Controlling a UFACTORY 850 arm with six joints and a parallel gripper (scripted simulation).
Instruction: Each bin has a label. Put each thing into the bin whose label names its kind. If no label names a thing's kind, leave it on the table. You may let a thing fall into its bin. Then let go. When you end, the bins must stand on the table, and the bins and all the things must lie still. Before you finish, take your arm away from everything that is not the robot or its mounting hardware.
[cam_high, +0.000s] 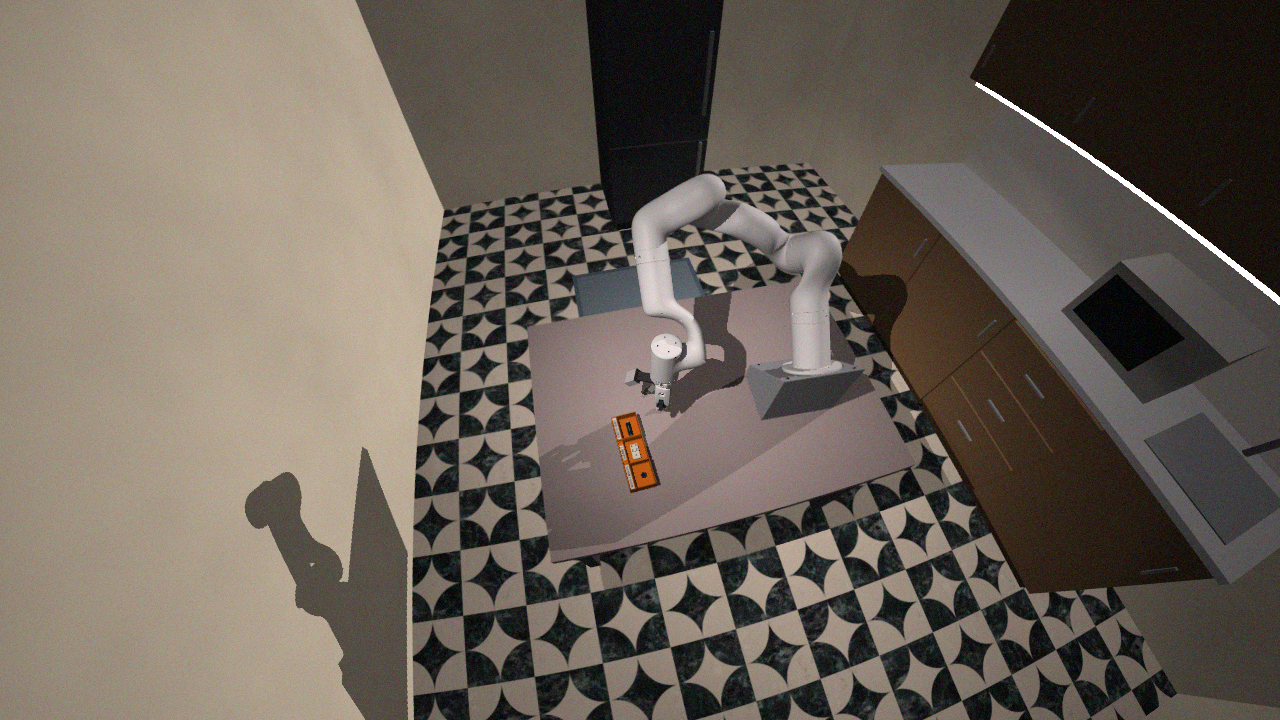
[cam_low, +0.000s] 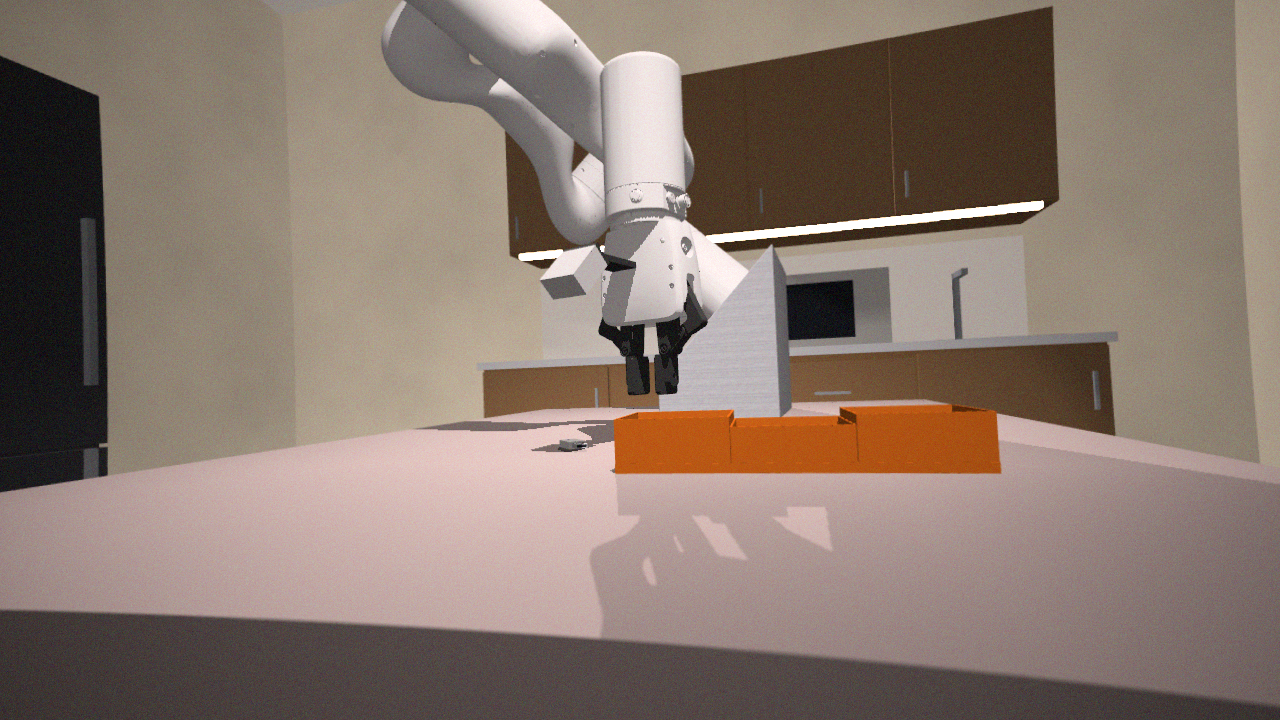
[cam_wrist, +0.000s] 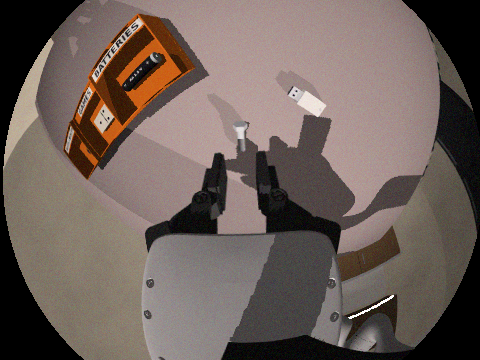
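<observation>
Now: the silver bolt 70 mm below my hand and 10 mm ahead of it. The rest, counted from my hand: black battery: 120 mm ahead, 60 mm below, 50 mm to the left; white domino: 130 mm to the left, 120 mm ahead, 60 mm below; white USB stick: 80 mm to the right, 70 mm below, 20 mm ahead.
</observation>
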